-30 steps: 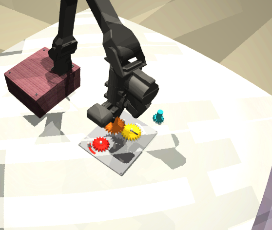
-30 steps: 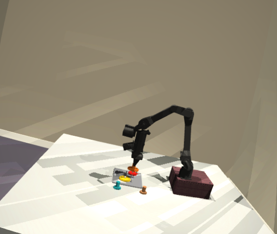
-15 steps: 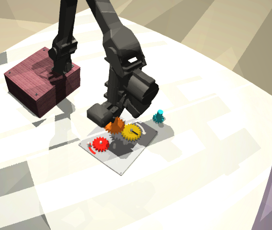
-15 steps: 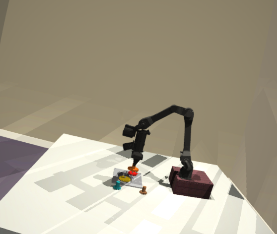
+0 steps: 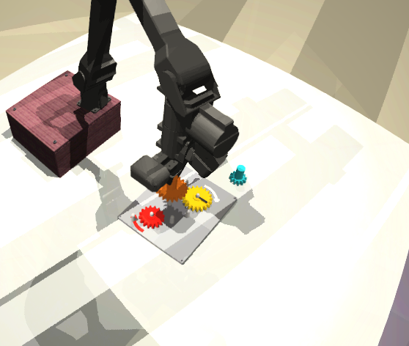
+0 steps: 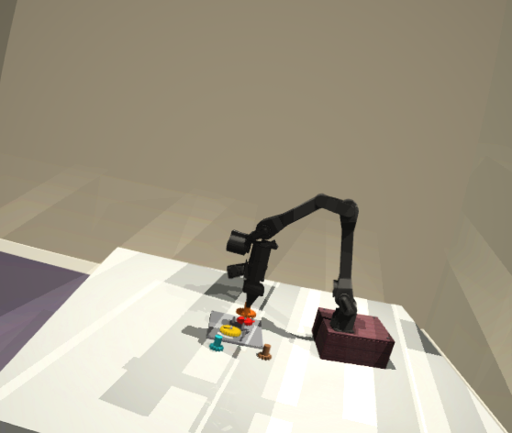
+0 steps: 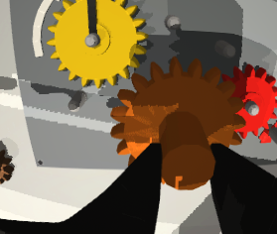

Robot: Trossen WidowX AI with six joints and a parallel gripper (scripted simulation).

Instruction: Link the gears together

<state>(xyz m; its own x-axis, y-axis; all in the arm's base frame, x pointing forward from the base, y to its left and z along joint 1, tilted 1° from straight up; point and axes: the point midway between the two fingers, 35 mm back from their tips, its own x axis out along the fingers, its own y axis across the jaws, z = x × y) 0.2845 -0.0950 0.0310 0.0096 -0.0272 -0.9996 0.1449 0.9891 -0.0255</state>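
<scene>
Now: gripper tip 7 cm above the red gear, 5 cm to the left of it and 1 cm past it. The rest, counted from my gripper tip: yellow gear: 7 cm below, 4 cm to the left, 4 cm ahead; then orange gear: 1 cm below; then white arrow: 8 cm below, 7 cm to the left, 6 cm ahead.
</scene>
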